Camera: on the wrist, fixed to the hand. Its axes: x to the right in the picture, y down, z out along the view.
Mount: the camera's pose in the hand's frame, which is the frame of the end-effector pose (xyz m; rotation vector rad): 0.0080 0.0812 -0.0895 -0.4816 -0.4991 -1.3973
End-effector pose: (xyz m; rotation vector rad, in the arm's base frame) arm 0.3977 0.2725 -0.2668 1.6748 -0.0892 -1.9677
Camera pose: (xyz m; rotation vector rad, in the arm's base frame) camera 0.5096 0.2264 -0.2621 -0.6926 -1.3476 2.4310
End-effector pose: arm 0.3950 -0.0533 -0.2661 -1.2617 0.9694 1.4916
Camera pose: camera 0.3394 -0.1586 -0.2882 -1.2912 -0.6235 0.7635
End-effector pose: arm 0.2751 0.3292 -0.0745 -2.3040 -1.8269 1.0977
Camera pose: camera 0.3911 0.3461 -0.0442 0.2313 2.8677 -0.8626
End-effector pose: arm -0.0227 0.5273 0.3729 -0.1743 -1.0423 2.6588
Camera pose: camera -0.0287 0.5307 0.2520 0.8423 -1.2263 1.1696
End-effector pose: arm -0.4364 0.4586 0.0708 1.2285 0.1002 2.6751
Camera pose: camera -0.5213 0.3826 0.0299 1.0013 0.1477 1.0868
